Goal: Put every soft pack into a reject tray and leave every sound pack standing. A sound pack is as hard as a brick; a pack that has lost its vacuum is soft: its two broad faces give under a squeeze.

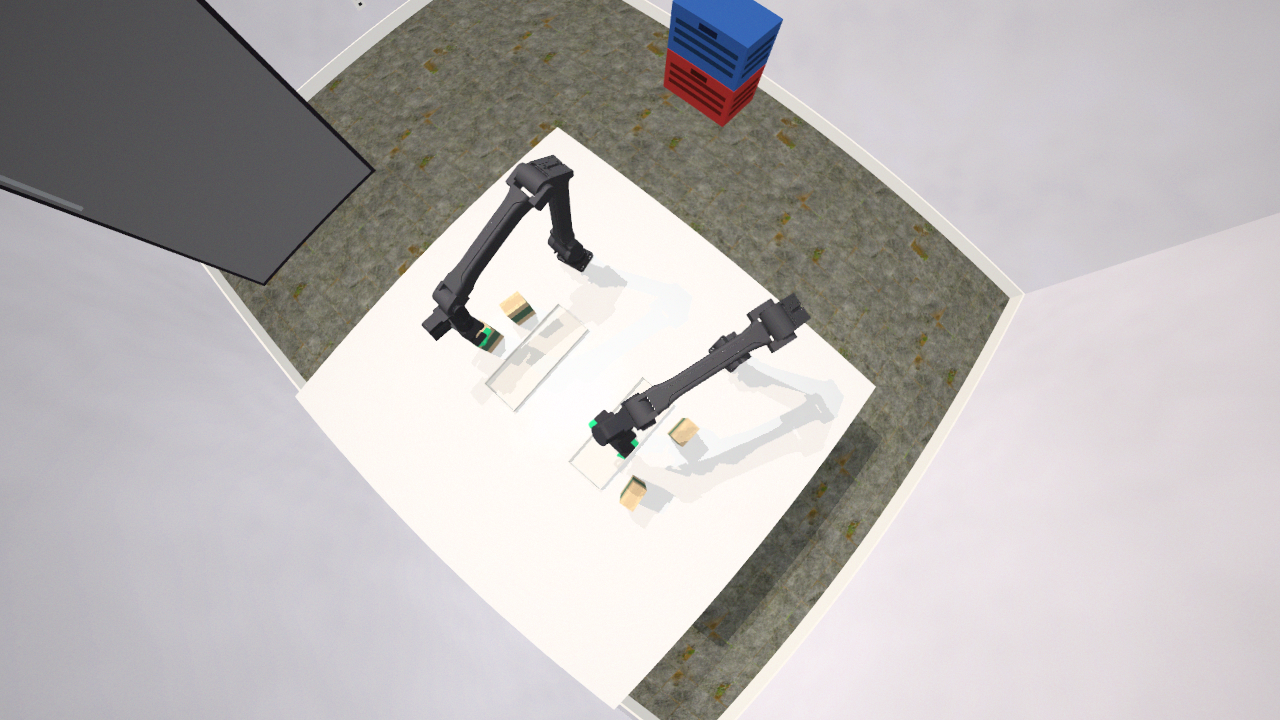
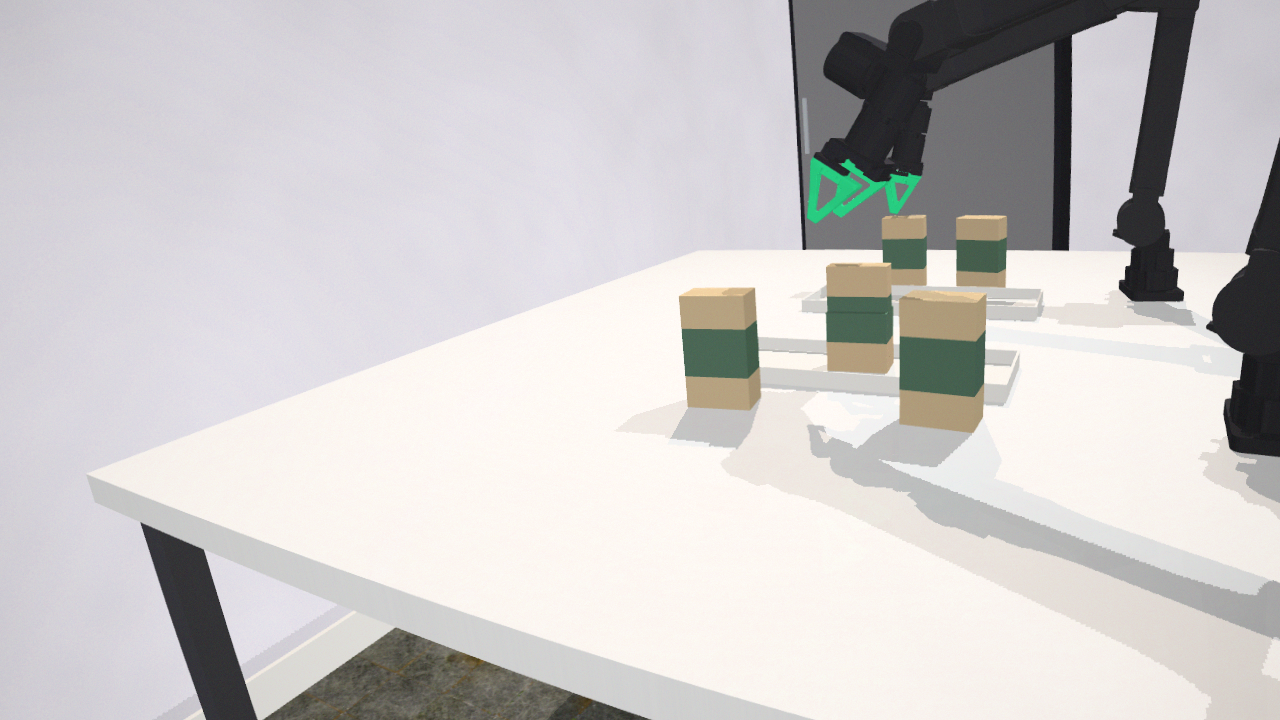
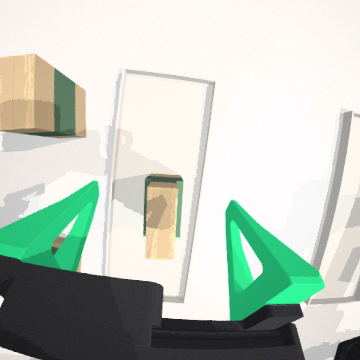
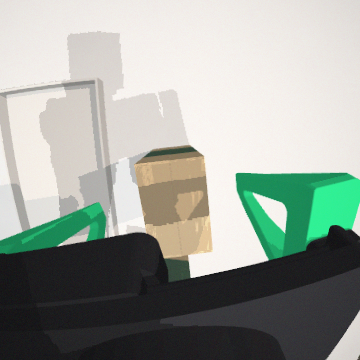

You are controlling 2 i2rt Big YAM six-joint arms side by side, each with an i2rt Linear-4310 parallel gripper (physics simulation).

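Frame: origin at the left arm's base, x ahead, y left, z up, level; millimetres.
Seen in the pictures: left gripper, between the fingertips: (image 2: 824, 217) (image 3: 164, 196); right gripper, between the fingertips: (image 1: 473, 336) (image 2: 895, 210) (image 4: 168, 195); left arm's base, origin of its link: (image 2: 1273, 434); right arm's base, origin of its link: (image 1: 575, 256) (image 2: 1149, 294) (image 3: 352, 347).
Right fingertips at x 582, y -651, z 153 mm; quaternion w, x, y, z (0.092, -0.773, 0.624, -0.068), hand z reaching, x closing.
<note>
Offsets run from my right fingertips to a thing's top centre. Level surfaces: height alone.
Tan packs with green bands stand upright. One pack @(dz -10, dx -112, dy +553 mm) (image 2: 859, 317) (image 3: 161, 220) stands in the near tray (image 1: 601, 487) (image 2: 998, 394) (image 3: 167, 75). Two stand beside it: one @(dz -13, dx +2, dy +733 mm) (image 1: 632, 493) (image 2: 719, 349) (image 3: 42, 95), and another @(dz -13, dx -259, dy +714 mm) (image 1: 683, 431) (image 2: 941, 360). My left gripper (image 1: 610, 436) (image 2: 827, 214) (image 3: 164, 196) is open and empty, high above that tray. My right gripper (image 2: 895, 212) (image 4: 168, 195) is open just above a pack @(dz -13, dx -16, dy -5 mm) (image 1: 494, 342) (image 2: 904, 252) (image 4: 172, 200) beside the far tray @(dz -131, dx -92, dy +158 mm) (image 1: 515, 410) (image 2: 1011, 309) (image 4: 103, 135). Softness cannot be told by sight.
Another pack @(dz -13, dx -167, dy +6 mm) (image 1: 516, 307) (image 2: 981, 253) (image 4: 180, 267) stands close to the one under the right gripper. Both trays lie between the two pairs of packs on the white table @(dz -153 mm) (image 1: 501, 501) (image 2: 447, 447). Blue and red crates (image 1: 720, 53) are on the floor beyond it.
</note>
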